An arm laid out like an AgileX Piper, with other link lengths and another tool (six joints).
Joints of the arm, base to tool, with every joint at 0 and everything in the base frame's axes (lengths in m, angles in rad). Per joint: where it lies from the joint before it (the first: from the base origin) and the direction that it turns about. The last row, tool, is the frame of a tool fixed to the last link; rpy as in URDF.
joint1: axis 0 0 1 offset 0 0 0.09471
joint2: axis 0 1 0 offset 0 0 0
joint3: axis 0 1 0 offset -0.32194 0 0.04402
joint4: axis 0.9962 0 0.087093 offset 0.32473 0 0.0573
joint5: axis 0 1 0 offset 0 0 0
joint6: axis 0.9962 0 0.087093 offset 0.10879 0 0.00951
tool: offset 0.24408 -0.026 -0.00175 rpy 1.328 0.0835 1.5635
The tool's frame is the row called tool.
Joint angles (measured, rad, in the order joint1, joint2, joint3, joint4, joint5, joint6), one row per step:
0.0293, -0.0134, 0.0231, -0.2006, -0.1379, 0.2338
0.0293, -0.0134, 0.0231, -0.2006, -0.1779, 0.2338
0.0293, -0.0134, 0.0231, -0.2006, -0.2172, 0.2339
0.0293, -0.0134, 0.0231, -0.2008, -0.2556, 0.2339
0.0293, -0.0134, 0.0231, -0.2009, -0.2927, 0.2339
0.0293, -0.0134, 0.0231, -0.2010, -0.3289, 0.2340
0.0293, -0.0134, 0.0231, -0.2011, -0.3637, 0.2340
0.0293, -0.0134, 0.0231, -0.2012, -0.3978, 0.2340
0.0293, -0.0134, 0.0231, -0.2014, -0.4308, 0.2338
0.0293, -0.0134, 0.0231, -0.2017, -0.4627, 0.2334
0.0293, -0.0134, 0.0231, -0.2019, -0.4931, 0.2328
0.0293, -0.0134, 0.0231, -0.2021, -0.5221, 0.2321
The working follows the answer.
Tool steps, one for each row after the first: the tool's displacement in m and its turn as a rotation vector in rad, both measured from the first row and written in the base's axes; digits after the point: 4 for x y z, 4 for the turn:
-0.0022, 0.0027, 0.0137, 0.0005, -0.0392, 0.0079
-0.0050, 0.0054, 0.0270, 0.0012, -0.0777, 0.0158
-0.0082, 0.0080, 0.0400, 0.0015, -0.1153, 0.0234
-0.0117, 0.0105, 0.0523, 0.0019, -0.1517, 0.0308
-0.0157, 0.0129, 0.0643, 0.0023, -0.1872, 0.0380
-0.0199, 0.0151, 0.0756, 0.0027, -0.2213, 0.0449
-0.0244, 0.0173, 0.0866, 0.0030, -0.2547, 0.0517
-0.0291, 0.0194, 0.0970, 0.0031, -0.2870, 0.0582
-0.0339, 0.0214, 0.1070, 0.0028, -0.3183, 0.0645
-0.0389, 0.0232, 0.1164, 0.0025, -0.3482, 0.0703
-0.0439, 0.0250, 0.1252, 0.0020, -0.3767, 0.0758

Tool pose at each row, in the base's axes (x y z in m, rotation vector in rad; rounded; the steps above come from the unrounded poses):
0.3529, -0.0052, 0.2397, 0.8757, 0.9913, 1.3687
0.3507, -0.0024, 0.2533, 0.8431, 0.9653, 1.3879
0.3479, 0.0002, 0.2667, 0.8110, 0.9396, 1.4064
0.3448, 0.0028, 0.2796, 0.7794, 0.9145, 1.4238
0.3412, 0.0053, 0.2920, 0.7489, 0.8900, 1.4402
0.3373, 0.0077, 0.3039, 0.7190, 0.8660, 1.4558
0.3331, 0.0099, 0.3153, 0.6902, 0.8428, 1.4704
0.3286, 0.0121, 0.3262, 0.6619, 0.8199, 1.4844
0.3239, 0.0142, 0.3367, 0.6342, 0.7979, 1.4973
0.3190, 0.0162, 0.3467, 0.6073, 0.7766, 1.5092
0.3140, 0.0180, 0.3560, 0.5815, 0.7562, 1.5202
0.3090, 0.0198, 0.3648, 0.5568, 0.7367, 1.5302

